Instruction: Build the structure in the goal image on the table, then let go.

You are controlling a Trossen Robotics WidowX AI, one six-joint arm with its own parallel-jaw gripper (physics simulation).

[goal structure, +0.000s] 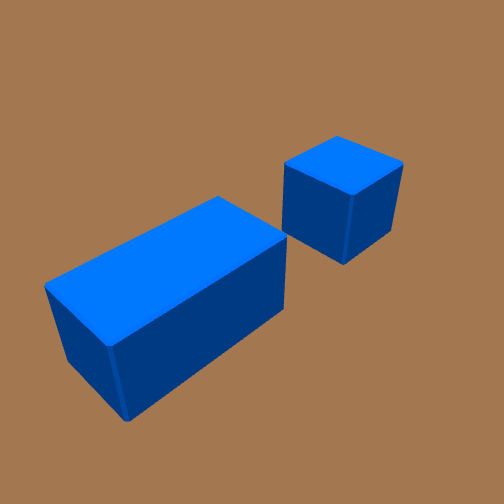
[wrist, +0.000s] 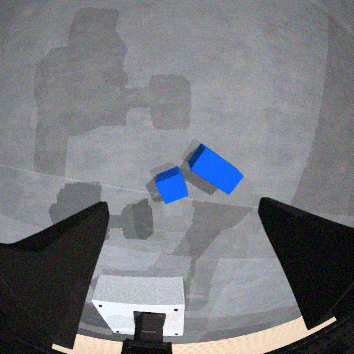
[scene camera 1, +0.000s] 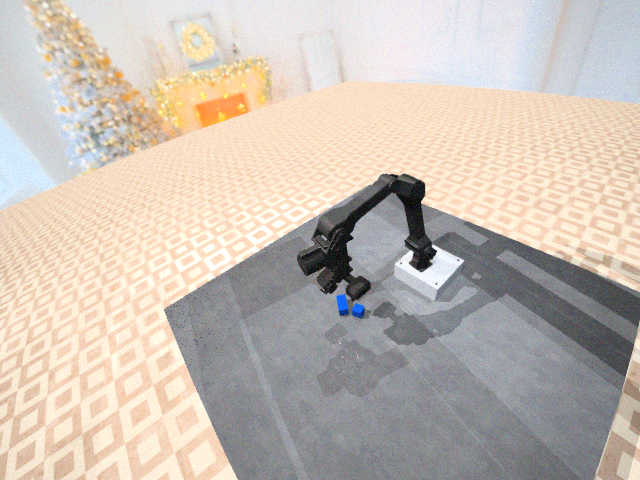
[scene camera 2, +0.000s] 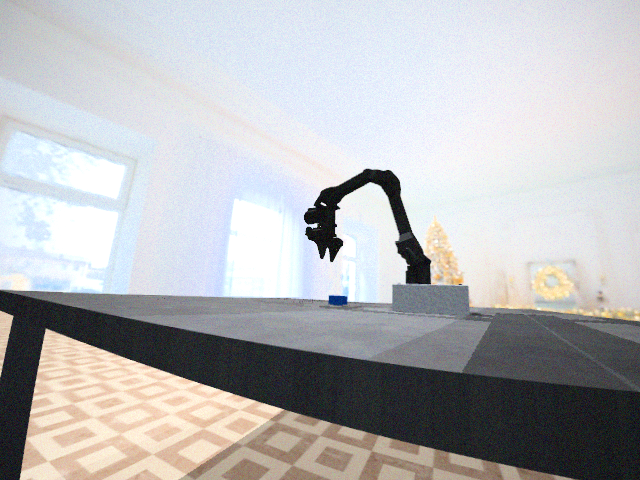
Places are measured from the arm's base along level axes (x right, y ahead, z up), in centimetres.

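Where they show: gripper, between the fingertips: (wrist: 185, 208) (scene camera 1: 343, 292) (scene camera 2: 327, 260); arm's base, origin of its link: (wrist: 149, 318) (scene camera 1: 420, 263) (scene camera 2: 419, 286).
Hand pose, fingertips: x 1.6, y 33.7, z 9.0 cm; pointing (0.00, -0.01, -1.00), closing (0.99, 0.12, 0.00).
Things, the pixels of their top centre, and the offset from my fingertips. "spot": a spot on its surface instead. Level surfaces: height alone.
- long blue block, centre of its top: (wrist: 217, 172) (scene camera 1: 342, 302) (scene camera 2: 338, 295) dx +5.7, dy -2.2, dz -12.8 cm
- grey table, height of its surface: dz -16.1 cm
- small blue cube, centre of its top: (wrist: 171, 189) (scene camera 1: 358, 308) (scene camera 2: 337, 295) dx +0.1, dy -5.1, dz -12.8 cm
- low blue shape, a spot on its surface: (scene camera 2: 338, 299) spot: dx -1.2, dy -6.1, dz -14.1 cm
A long blue block (scene camera 1: 342, 305) (wrist: 217, 170) lies on its side on the grey table (scene camera 1: 465, 413) (scene camera 2: 258, 330). A small blue cube (scene camera 1: 358, 310) (wrist: 172, 187) sits close beside one end of it, with a narrow gap between them in the wrist view. In scene camera 2 they overlap as one low blue shape (scene camera 2: 338, 299). My gripper (scene camera 1: 341, 293) (scene camera 2: 326, 259) (wrist: 185, 208) is open and empty, pointing down, well above the table and the blocks. In the wrist view both blocks show beyond the fingertips, between the two fingers' lines.
The arm's white base block (scene camera 1: 413, 279) (scene camera 2: 430, 299) (wrist: 140, 290) stands on the table near the blocks, on the cube's side. Shadows of the arm fall across the table. The table's near edge (scene camera 2: 310, 377) crosses the scene camera 2 view.
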